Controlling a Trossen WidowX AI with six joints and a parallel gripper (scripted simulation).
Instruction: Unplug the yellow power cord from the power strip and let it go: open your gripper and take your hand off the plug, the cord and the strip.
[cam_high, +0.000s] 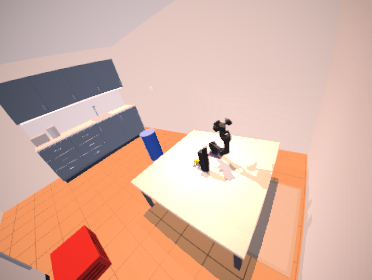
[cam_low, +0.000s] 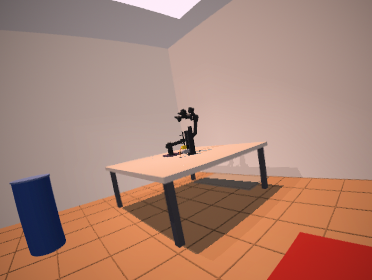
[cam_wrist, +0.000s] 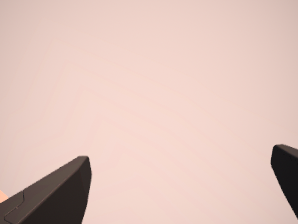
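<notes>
Now: the yellow plug 36 cm below my gripper tip, 29 cm ahead of it and 16 cm to the right of it. Round my gripper tip: black upright block (31 cm below, 29 cm ahead, 6 cm to the right).
</notes>
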